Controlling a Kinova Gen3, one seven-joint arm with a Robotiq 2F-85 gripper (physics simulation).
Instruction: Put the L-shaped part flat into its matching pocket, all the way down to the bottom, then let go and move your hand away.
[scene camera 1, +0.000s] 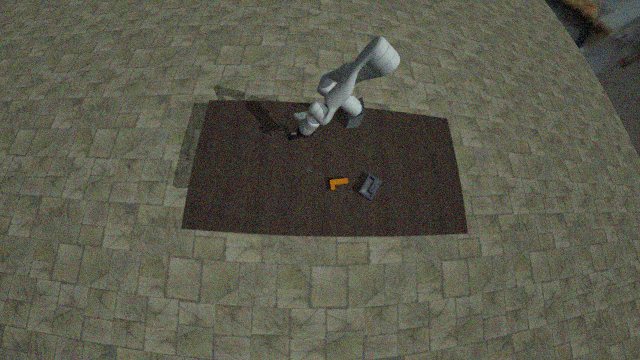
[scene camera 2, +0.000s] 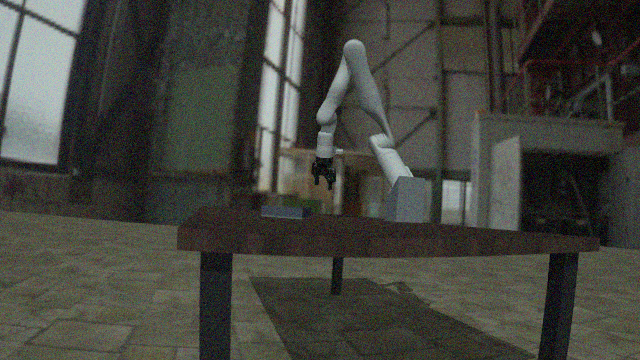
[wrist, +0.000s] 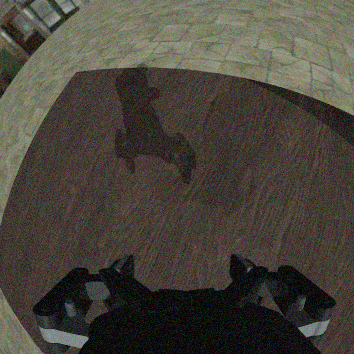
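Pixels of known places: gripper, between the fingertips: (scene camera 1: 297, 138) (scene camera 2: 322, 187) (wrist: 182, 265); arm's base, origin of its link: (scene camera 1: 355, 109) (scene camera 2: 404, 188).
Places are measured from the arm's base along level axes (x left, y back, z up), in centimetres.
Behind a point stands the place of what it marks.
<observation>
The orange L-shaped part (scene camera 1: 338, 182) {x -5.8, y -46.1, z -9.9 cm} lies flat on the dark table, to the left of the grey block with the pocket in the first scene view. The grey block (scene camera 1: 376, 181) {x 17.6, y -42.6, z -9.3 cm} (scene camera 2: 282, 212) {x 18.1, y -47.9, z -11.2 cm} sits on the table, turned at an angle, and its dark pocket (scene camera 1: 370, 187) {x 14.0, y -46.7, z -9.6 cm} faces up. My gripper (scene camera 1: 292, 135) {x -33.1, y -25.9, z -0.2 cm} (scene camera 2: 323, 185) {x -33.1, y -25.9, z -0.2 cm} (wrist: 182, 265) {x -33.1, y -25.9, z -0.2 cm} is open and empty. It hangs well above the table, up and to the left of the part in the first scene view. The part and the block do not show in the wrist view.
The dark wooden table (scene camera 1: 240, 200) {x -61.8, y -63.7, z -12.9 cm} (scene camera 2: 380, 237) {x 84.0, y -38.0, z -12.9 cm} (wrist: 150, 215) {x -43.6, y -24.9, z -12.9 cm} has a tiled floor around it. The arm's grey base block (scene camera 1: 355, 119) {x 0.8, y -5.6, z -2.6 cm} (scene camera 2: 409, 200) {x 4.3, y 0.5, z -4.5 cm} stands near the table's back edge. The arm's shadow falls on the table in the wrist view.
</observation>
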